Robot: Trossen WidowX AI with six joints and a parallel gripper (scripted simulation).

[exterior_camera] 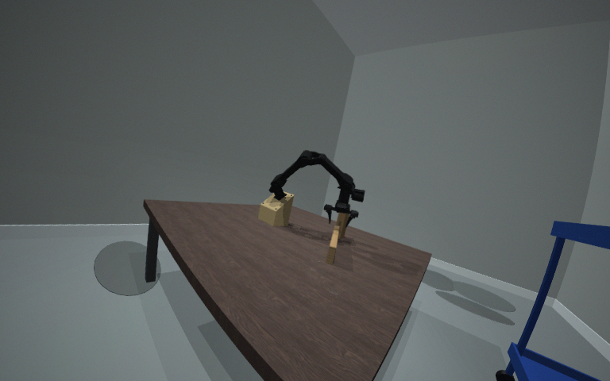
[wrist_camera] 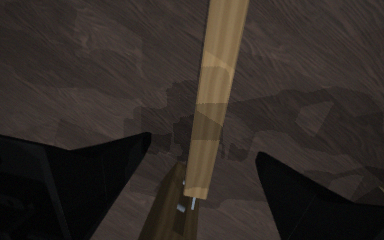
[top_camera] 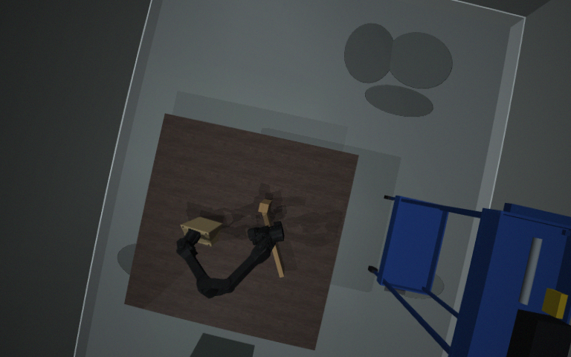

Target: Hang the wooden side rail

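Right now my gripper tip is 50 mm past the headboard post, 110 mm to the right of it and 10 mm above it.
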